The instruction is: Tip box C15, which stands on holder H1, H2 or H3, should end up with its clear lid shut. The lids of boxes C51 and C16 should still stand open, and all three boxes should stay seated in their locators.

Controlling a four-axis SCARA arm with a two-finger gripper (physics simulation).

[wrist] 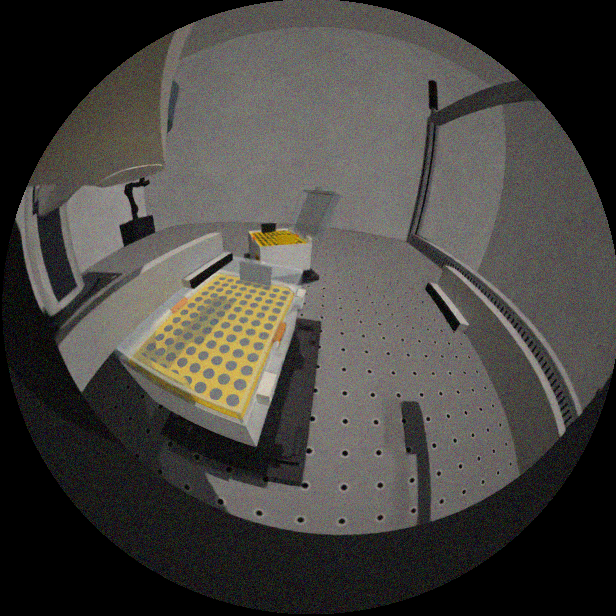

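Note:
In the wrist view a white tip box (pixel 212 344) with a yellow rack full of grey tips sits on a dark holder (pixel 301 402) at the left. A clear lid lies flat over it, with orange clips at its sides. Behind it stands a second tip box (pixel 279 241) whose lid (pixel 317 210) stands open and upright. I cannot read any labels, and a third box is not in view. My gripper (pixel 327 290) is open and empty. Its left finger (pixel 206 270) is beyond the near box's far left corner and its right finger (pixel 448 307) is over the table.
The perforated table (pixel 373 356) stretches to the right of the boxes. A long ribbed rail (pixel 517 339) runs along its right side. A dark upright bar (pixel 416 453) stands near the front. A small dark arm (pixel 135 201) stands at the far back left.

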